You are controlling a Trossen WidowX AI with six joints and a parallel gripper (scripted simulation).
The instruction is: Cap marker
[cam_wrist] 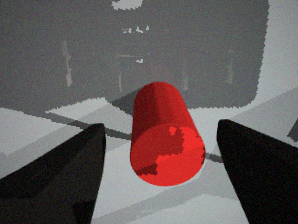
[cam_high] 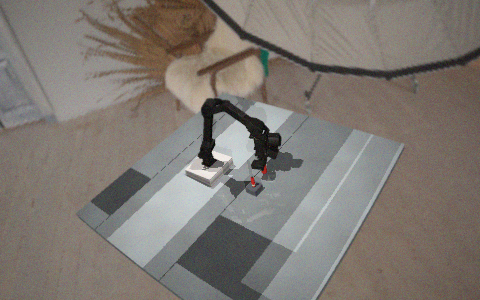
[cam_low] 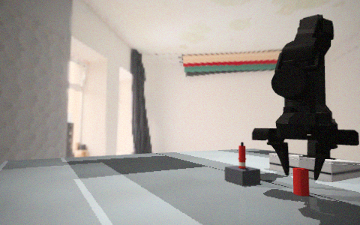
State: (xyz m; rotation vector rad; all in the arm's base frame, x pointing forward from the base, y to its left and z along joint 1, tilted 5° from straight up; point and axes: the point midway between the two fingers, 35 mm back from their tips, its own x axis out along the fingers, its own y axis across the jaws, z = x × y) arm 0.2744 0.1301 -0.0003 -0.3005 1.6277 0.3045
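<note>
Now: the red cap 1 cm below my gripper tip. Round my gripper tip: grey holder block (4 cm ahead, 13 cm to the right, 2 cm below).
</note>
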